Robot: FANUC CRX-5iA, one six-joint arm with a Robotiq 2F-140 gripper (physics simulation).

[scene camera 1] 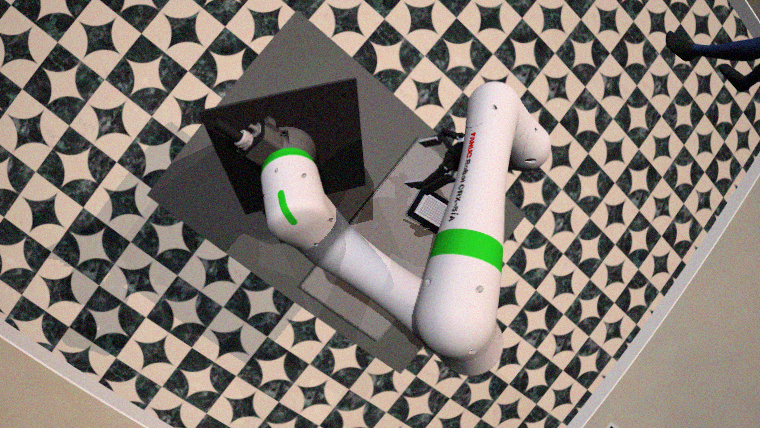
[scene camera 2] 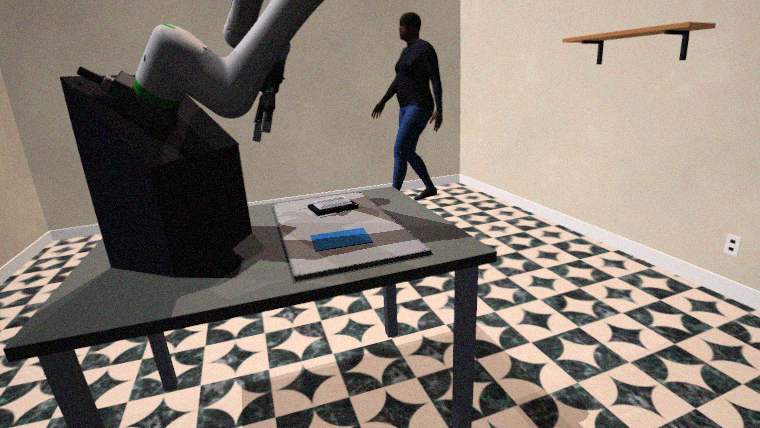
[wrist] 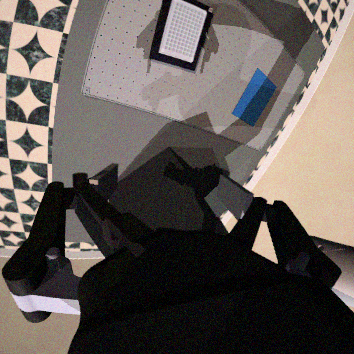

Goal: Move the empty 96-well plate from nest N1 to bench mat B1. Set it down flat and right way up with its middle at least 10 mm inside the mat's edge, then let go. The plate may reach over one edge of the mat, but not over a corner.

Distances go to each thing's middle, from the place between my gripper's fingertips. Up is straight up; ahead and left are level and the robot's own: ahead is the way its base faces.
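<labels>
As for the blue bench mat [scene camera 2: 338, 239], my hand is 0.13 m short of it, 0.38 m to the left of it and 0.29 m above it.
</labels>
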